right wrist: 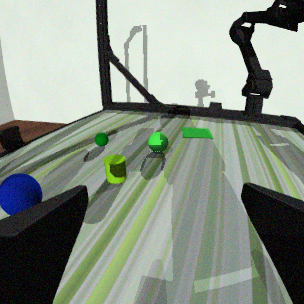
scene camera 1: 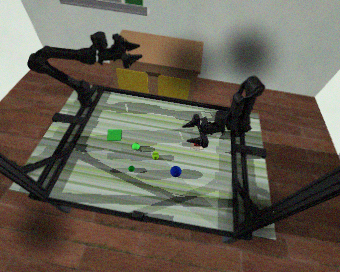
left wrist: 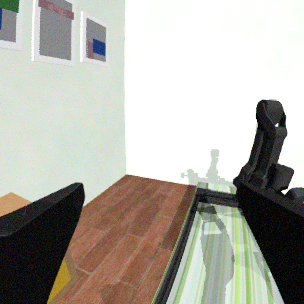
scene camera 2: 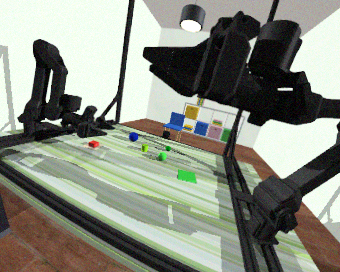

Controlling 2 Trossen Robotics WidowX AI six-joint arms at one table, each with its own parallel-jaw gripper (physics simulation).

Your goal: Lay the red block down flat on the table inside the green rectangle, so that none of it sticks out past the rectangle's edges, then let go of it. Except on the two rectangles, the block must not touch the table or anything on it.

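Places are measured from the left arm's base along level axes (x ahead, y left, z up), in millimetres.
Pixels of known places: left gripper, between the fingertips: (scene camera 1: pixel 141 50) (left wrist: pixel 162 190) (scene camera 2: pixel 146 61); right gripper, between the fingertips: (right wrist: pixel 166 192) (scene camera 1: pixel 184 133) (scene camera 2: pixel 111 131); left arm's base, origin of its link: (right wrist: pixel 251 113) (scene camera 1: pixel 86 103) (scene camera 2: pixel 259 232); right arm's base, origin of its link: (scene camera 1: pixel 238 132) (scene camera 2: pixel 33 134).
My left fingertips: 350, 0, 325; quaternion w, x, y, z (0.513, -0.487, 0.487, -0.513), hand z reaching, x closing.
Observation:
Ahead of a thing's pixels: the offset from my left fingertips to its top centre, as dx, dy, dz. "*": to the spot under its first point.
The red block (scene camera 1: pixel 198 146) (scene camera 2: pixel 94 144) lies on the table; in scene camera 1 the right gripper's lower finger hides most of it. It does not show in the right wrist view. The green rectangle @(* -202, -256, -343) (scene camera 1: pixel 114 135) (scene camera 2: pixel 187 176) (right wrist: pixel 197 133) is a bare flat patch at the left of scene camera 1. My right gripper (scene camera 1: pixel 187 133) (scene camera 2: pixel 107 128) (right wrist: pixel 166 192) is open and empty, above the table near the block, pointing toward the rectangle's side. My left gripper (scene camera 1: pixel 139 52) (scene camera 2: pixel 147 60) (left wrist: pixel 162 190) is open and empty, raised high, far from the block.
A blue ball @(+79, -545, -289) (scene camera 1: pixel 175 171) (scene camera 2: pixel 133 136) (right wrist: pixel 20 194), a yellow-green cylinder @(-1, -434, -310) (scene camera 1: pixel 155 156) (scene camera 2: pixel 144 148) (right wrist: pixel 115 169), a bright green ball @(-94, -362, -304) (scene camera 1: pixel 135 146) (scene camera 2: pixel 162 156) (right wrist: pixel 158 142) and a small dark green ball @(-132, -484, -314) (scene camera 1: pixel 131 169) (scene camera 2: pixel 168 148) (right wrist: pixel 101 139) are between block and rectangle or nearby.

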